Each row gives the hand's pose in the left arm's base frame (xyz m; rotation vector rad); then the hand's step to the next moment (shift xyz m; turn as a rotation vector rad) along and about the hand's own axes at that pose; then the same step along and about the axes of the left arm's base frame.
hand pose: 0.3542 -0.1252 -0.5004 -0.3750 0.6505 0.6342
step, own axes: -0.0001 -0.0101 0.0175 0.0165 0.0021 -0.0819
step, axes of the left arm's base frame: 0.0142 0.0013 0.0143 -0.0273 -0.0330 -0.0718
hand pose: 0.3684 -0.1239 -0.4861 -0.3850 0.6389 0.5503
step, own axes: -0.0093 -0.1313 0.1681 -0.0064 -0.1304 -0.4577
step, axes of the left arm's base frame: 0.1472 -0.0238 0.1528 -0.1346 -0.3322 -0.3131
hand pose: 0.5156 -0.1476 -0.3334 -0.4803 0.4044 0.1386
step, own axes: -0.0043 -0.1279 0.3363 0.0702 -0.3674 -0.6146
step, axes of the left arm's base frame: 0.1406 0.0471 0.3278 -0.0661 -0.6125 -0.3717
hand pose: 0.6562 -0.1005 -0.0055 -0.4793 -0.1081 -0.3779
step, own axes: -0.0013 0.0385 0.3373 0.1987 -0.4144 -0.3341
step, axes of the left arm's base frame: 0.0088 0.1902 0.2811 0.0312 -0.5617 -0.0795
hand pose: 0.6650 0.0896 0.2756 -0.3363 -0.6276 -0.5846
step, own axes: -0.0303 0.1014 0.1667 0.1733 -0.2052 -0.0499
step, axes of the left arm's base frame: -0.0339 0.1692 0.0960 0.0126 -0.2553 0.0964
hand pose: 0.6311 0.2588 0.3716 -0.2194 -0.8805 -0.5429
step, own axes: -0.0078 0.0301 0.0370 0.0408 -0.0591 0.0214
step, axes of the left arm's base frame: -0.0127 0.0429 0.0182 -0.0251 -0.0560 0.0430
